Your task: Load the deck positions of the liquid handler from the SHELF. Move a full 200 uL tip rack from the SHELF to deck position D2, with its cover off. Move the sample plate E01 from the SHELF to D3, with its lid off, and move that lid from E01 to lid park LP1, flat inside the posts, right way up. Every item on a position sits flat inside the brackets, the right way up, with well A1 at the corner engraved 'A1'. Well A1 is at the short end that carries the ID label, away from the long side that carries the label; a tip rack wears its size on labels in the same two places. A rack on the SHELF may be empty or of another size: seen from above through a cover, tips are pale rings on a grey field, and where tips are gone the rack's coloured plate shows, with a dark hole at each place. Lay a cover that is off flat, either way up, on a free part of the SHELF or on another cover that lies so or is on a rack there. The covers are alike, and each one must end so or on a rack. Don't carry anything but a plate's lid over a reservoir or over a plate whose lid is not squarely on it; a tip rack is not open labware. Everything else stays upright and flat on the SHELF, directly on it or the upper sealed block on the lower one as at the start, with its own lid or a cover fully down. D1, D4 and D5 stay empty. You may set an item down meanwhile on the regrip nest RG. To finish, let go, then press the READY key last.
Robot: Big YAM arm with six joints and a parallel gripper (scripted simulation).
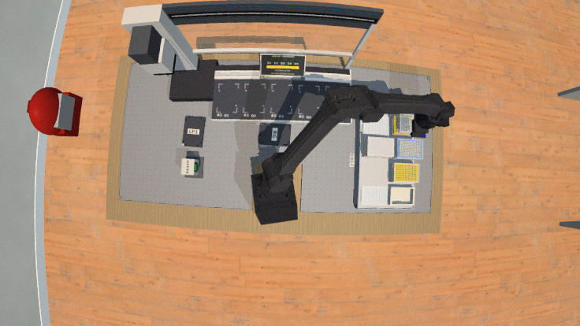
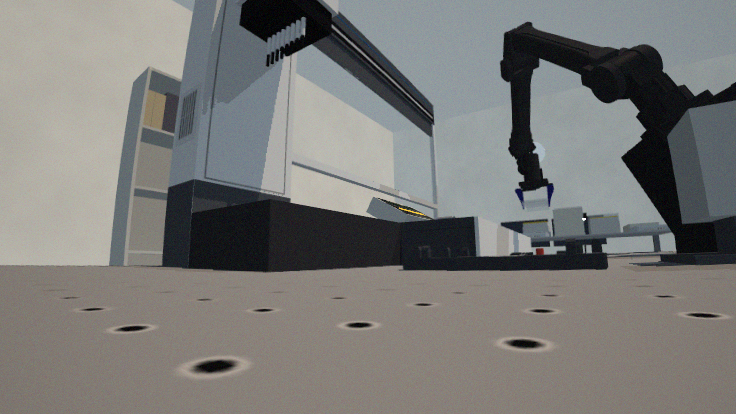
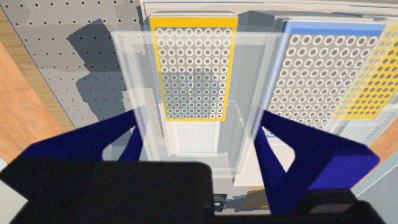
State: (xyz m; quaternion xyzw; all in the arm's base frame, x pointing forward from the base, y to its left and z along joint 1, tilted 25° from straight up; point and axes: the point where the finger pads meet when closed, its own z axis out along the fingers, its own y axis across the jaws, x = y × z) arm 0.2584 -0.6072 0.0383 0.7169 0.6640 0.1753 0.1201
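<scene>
Now: the yellow tip rack 80 mm below my hand. Also, from my hand: clear plate lid 130 mm to the left, 110 mm below, 10 mm ahead; clear tip rack cover 10 mm above; sample plate 130 mm to the left, 120 mm below, 10 mm ahead.
</scene>
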